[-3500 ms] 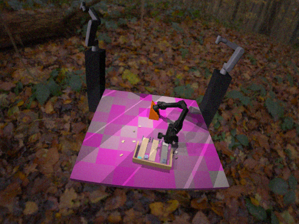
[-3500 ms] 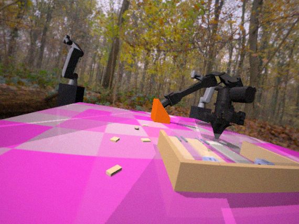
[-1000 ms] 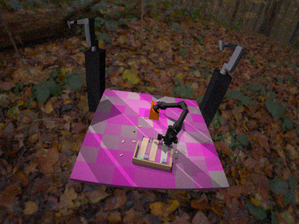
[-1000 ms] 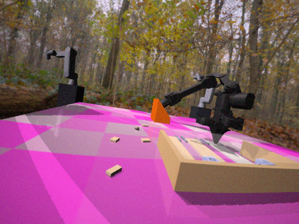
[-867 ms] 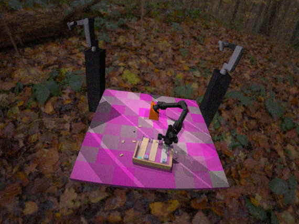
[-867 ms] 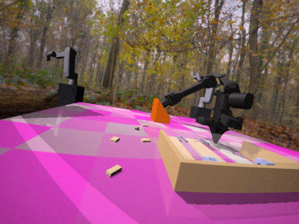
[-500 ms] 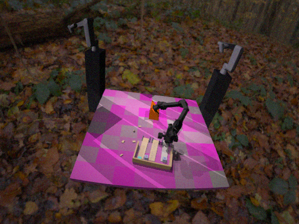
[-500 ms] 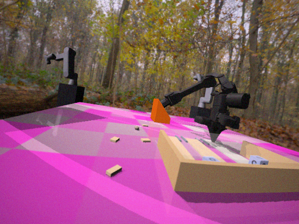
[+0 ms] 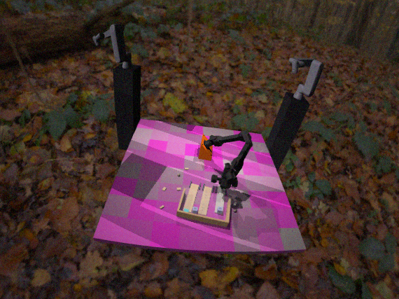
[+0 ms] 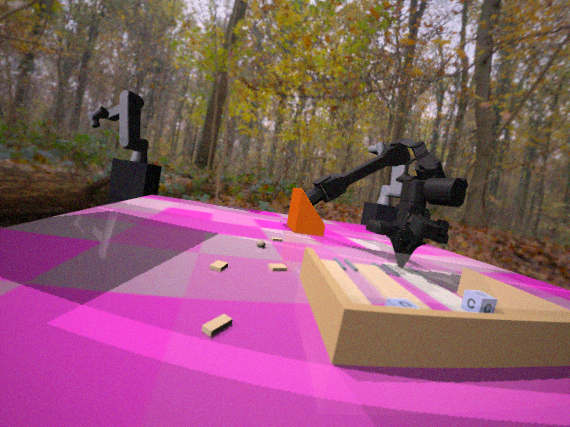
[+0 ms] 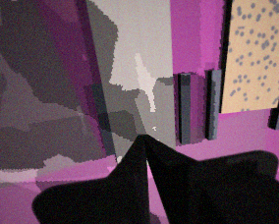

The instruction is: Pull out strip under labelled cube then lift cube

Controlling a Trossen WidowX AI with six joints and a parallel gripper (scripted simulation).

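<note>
The grey strip is 90 mm ahead of my gripper tip and 10 mm to the right of it.
</note>
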